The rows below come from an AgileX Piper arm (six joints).
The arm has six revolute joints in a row. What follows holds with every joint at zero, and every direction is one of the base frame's. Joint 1 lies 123 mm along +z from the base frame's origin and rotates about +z. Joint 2 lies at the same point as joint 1 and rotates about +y. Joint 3 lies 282.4 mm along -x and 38.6 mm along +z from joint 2 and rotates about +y. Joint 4 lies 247.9 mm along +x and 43.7 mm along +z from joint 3 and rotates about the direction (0.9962, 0, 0.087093). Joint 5 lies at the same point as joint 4 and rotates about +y. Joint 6 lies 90.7 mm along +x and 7.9 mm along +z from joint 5 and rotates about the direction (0.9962, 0, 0.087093). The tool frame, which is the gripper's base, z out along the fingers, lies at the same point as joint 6; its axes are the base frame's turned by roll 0, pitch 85.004 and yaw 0 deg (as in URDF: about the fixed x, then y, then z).
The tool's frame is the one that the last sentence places.
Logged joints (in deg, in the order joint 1, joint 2, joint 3, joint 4, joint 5, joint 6), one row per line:
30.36 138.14 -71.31 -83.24 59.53 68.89
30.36 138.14 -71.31 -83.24 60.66 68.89
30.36 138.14 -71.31 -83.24 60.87 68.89
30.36 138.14 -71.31 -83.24 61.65 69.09
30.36 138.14 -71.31 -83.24 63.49 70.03
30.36 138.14 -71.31 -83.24 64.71 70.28
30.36 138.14 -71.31 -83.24 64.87 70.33
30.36 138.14 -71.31 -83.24 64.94 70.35
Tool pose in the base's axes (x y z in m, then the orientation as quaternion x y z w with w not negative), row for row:
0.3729 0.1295 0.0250 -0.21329 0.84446 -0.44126 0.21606
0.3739 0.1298 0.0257 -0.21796 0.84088 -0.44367 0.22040
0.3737 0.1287 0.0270 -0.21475 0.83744 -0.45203 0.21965
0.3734 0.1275 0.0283 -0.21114 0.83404 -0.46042 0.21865
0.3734 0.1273 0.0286 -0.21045 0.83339 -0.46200 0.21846
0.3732 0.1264 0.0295 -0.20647 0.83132 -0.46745 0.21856
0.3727 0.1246 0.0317 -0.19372 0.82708 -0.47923 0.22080
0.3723 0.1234 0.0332 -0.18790 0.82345 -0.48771 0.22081
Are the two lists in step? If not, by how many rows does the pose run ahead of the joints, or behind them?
The pose runs 2 rows behind the joints: the pose in row i belongs to the joints in row i - 2.
